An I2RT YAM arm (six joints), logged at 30 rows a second.
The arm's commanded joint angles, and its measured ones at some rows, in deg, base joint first. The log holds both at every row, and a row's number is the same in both.
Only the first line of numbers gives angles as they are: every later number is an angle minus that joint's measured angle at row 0.
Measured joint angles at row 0: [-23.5, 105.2, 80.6, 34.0, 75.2, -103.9]
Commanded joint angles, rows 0 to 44: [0.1, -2.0, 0.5, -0.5, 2.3, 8.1]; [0.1, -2.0, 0.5, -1.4, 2.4, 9.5]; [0.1, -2.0, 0.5, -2.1, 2.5, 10.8]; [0.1, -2.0, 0.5, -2.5, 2.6, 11.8]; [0.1, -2.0, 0.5, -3.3, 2.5, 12.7]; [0.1, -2.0, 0.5, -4.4, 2.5, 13.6]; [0.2, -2.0, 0.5, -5.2, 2.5, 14.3]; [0.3, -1.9, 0.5, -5.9, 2.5, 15.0]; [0.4, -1.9, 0.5, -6.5, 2.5, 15.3]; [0.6, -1.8, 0.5, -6.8, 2.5, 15.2]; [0.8, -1.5, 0.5, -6.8, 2.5, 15.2]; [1.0, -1.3, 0.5, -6.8, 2.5, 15.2]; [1.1, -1.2, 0.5, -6.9, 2.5, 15.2]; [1.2, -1.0, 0.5, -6.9, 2.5, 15.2]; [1.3, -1.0, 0.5, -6.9, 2.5, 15.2]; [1.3, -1.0, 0.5, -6.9, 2.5, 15.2]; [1.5, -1.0, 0.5, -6.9, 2.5, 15.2]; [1.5, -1.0, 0.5, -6.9, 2.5, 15.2]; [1.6, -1.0, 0.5, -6.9, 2.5, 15.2]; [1.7, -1.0, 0.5, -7.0, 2.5, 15.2]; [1.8, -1.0, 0.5, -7.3, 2.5, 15.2]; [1.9, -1.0, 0.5, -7.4, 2.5, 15.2]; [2.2, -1.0, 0.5, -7.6, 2.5, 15.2]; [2.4, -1.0, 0.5, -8.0, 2.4, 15.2]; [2.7, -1.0, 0.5, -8.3, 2.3, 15.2]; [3.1, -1.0, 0.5, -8.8, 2.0, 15.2]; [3.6, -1.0, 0.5, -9.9, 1.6, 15.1]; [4.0, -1.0, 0.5, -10.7, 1.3, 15.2]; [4.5, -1.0, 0.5, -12.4, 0.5, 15.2]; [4.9, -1.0, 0.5, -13.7, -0.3, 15.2]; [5.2, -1.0, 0.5, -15.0, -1.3, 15.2]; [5.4, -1.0, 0.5, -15.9, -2.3, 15.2]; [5.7, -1.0, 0.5, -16.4, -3.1, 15.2]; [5.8, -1.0, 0.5, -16.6, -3.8, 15.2]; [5.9, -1.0, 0.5, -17.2, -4.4, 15.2]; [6.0, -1.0, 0.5, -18.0, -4.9, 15.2]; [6.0, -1.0, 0.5, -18.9, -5.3, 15.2]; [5.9, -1.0, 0.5, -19.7, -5.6, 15.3]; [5.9, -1.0, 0.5, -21.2, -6.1, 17.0]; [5.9, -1.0, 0.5, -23.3, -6.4, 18.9]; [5.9, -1.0, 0.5, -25.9, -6.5, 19.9]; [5.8, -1.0, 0.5, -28.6, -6.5, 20.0]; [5.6, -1.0, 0.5, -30.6, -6.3, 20.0]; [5.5, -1.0, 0.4, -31.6, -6.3, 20.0]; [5.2, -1.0, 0.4, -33.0, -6.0, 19.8]
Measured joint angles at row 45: [5.8, 0.0, 0.0, -30.7, -5.8, 17.0]
